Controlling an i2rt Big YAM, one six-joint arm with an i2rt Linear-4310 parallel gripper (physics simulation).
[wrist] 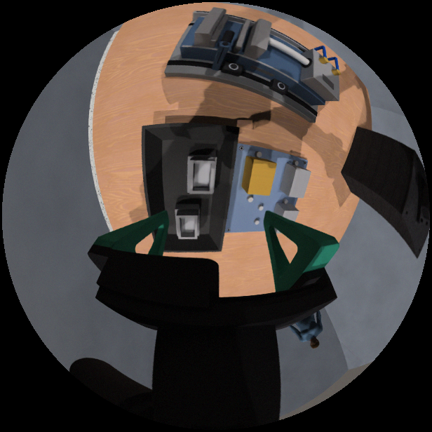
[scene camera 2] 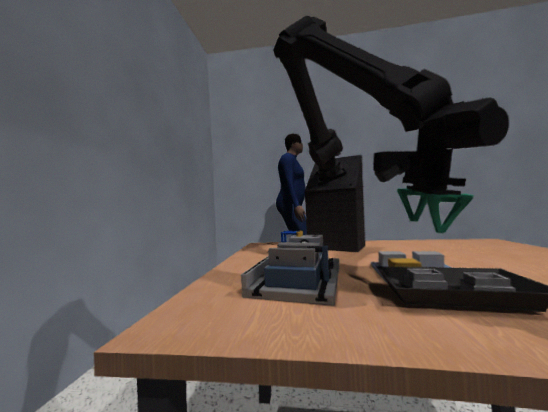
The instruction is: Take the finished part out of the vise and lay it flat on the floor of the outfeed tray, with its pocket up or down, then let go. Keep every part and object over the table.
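Frame: origin at the arm's base, x right, y ahead, z up, level; centimetres.
Seen in the pictures: gripper, fingertip midpoint: (scene camera 2: 425,226); arm's base, link origin: (scene camera 2: 330,174).
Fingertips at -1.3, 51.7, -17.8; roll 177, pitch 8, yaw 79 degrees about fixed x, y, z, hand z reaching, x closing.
Offsets run from my fingertips to a thing's middle, as dx, dy, dz.
My gripper (scene camera 2: 428,225) (wrist: 216,215) is open and empty, its green fingers spread wide, high above the outfeed tray. The black outfeed tray (scene camera 2: 470,302) (wrist: 155,175) holds two grey pocketed parts. One part @[+1.3, +0.6, -10.7] (scene camera 2: 425,279) (wrist: 202,173), the one nearer the vise, lies flat on the tray floor with its pocket up. The other part @[-6.9, +5.3, -10.7] (scene camera 2: 486,281) (wrist: 188,223) also lies flat, pocket up, and apart from the first. The vise @[+23.7, -14.7, -8.6] (scene camera 2: 292,276) (wrist: 280,65) stands beside the tray, and no part shows between its jaws in the wrist view.
A blue plate (wrist: 240,200) beside the tray bears a yellow block @[-1.0, -9.0, -11.0] (scene camera 2: 404,263) (wrist: 260,176), grey blocks @[-12.1, -15.2, -11.0] (scene camera 2: 428,259) (wrist: 296,181) and small pegs. The robot's dark pedestal (scene camera 2: 335,217) (wrist: 385,175) stands behind. A person (scene camera 2: 291,180) (wrist: 308,330) stands beyond the table.
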